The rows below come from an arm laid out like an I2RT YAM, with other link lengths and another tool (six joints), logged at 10 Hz.
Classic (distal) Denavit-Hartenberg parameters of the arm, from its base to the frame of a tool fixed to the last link. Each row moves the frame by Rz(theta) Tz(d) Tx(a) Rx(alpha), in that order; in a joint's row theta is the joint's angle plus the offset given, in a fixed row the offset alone. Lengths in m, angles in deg.
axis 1: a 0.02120; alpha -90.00; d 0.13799; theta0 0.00
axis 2: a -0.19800; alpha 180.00; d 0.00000; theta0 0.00
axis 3: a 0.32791; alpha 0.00; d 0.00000; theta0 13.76
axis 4: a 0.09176; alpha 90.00; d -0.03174; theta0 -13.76
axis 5: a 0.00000; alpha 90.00; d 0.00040; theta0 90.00
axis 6: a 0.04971; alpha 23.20; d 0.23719; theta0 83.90
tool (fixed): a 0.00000; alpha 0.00; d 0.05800; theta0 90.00
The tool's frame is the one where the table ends.
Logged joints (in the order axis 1, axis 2, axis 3, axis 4, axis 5, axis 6), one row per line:
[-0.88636 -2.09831 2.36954 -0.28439 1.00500 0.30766]
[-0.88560 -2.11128 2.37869 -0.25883 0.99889 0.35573]
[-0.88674 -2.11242 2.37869 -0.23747 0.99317 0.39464]
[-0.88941 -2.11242 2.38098 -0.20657 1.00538 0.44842]
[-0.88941 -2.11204 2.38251 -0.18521 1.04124 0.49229]
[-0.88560 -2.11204 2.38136 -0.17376 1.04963 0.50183]
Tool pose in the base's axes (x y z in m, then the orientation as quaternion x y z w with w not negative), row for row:
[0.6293 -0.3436 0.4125 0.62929 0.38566 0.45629 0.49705]
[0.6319 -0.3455 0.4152 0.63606 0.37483 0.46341 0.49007]
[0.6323 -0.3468 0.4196 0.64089 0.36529 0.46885 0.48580]
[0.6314 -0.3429 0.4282 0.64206 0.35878 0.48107 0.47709]
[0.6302 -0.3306 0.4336 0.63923 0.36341 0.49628 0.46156]
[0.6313 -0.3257 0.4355 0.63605 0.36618 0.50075 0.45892]
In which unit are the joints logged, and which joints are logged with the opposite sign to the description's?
The joints are logged in radians. Opposite sign: axis 2, axis 5.
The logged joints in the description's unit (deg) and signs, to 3 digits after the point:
[-50.785 120.224 135.765 -16.294 -57.582 17.628]
[-50.741 120.967 136.289 -14.830 -57.232 20.382]
[-50.806 121.033 136.289 -13.606 -56.904 22.611]
[-50.959 121.033 136.420 -11.836 -57.604 25.693]
[-50.959 121.011 136.508 -10.612 -59.659 28.206]
[-50.741 121.011 136.442 -9.956 -60.139 28.753]

